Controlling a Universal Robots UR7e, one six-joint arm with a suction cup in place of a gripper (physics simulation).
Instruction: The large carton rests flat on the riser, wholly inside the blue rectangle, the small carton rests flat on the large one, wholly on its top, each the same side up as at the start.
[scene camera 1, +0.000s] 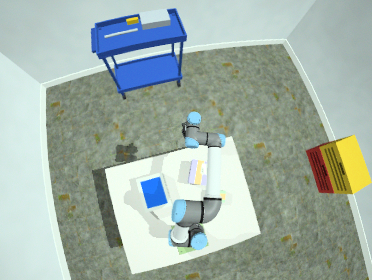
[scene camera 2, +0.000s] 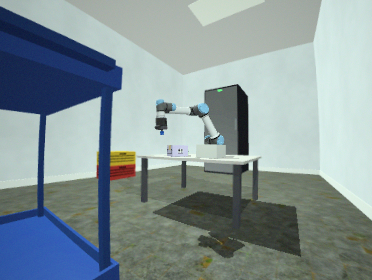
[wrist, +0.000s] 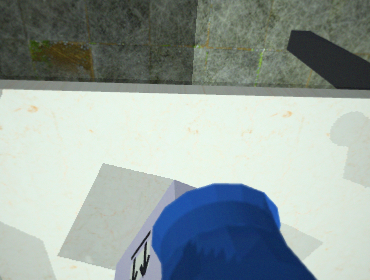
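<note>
The large carton, lilac with a yellow band, stands flat on the table; in the wrist view the carton is mostly hidden behind the cup. The riser, a pale box, stands beside it with the blue rectangle on top, which bears no carton. A small yellow and green patch shows beside the forearm; I cannot tell whether it is the small carton. My gripper, a blue suction cup, is open and hangs well above table height, apart from the large carton. In scene camera 1 the arm hides it.
The white table carries the arm's base. A blue cart stands away from the table. Yellow and red crates stand on the floor, and a dark cabinet is behind the table.
</note>
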